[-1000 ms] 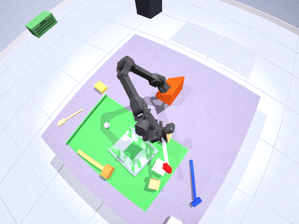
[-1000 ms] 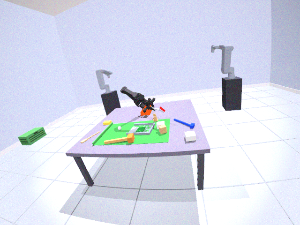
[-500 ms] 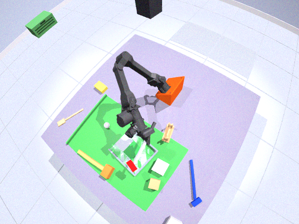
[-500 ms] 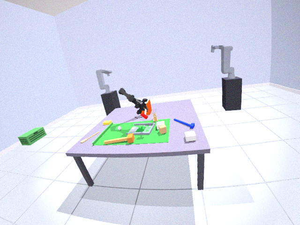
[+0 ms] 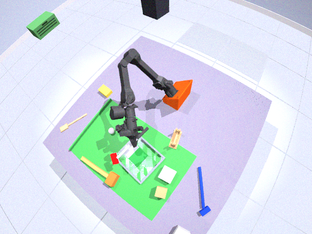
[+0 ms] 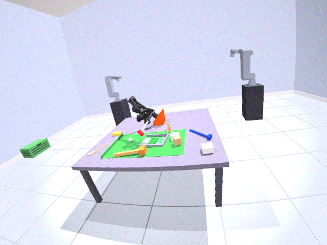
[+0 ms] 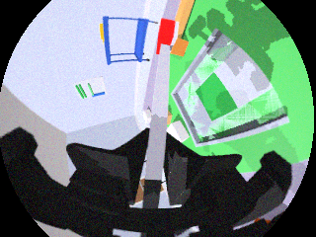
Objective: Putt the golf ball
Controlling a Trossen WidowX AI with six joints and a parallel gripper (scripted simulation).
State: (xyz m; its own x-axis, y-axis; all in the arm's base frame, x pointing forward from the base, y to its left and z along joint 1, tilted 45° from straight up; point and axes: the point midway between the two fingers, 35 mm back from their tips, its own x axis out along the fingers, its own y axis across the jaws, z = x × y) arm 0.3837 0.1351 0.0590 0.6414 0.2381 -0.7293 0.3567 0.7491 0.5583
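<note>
My gripper tip is now 3 cm to the left of the red putter, 2 cm short of it and 1 cm above it. From my gripper tip the other things lie so: tan cube: 25 cm to the left, 15 cm below, 10 cm ahead; then green mat: 19 cm below, 7 cm ahead, 6 cm to the right; then white golf ball: 25 cm to the right, 16 cm below, 2 cm ahead.
</note>
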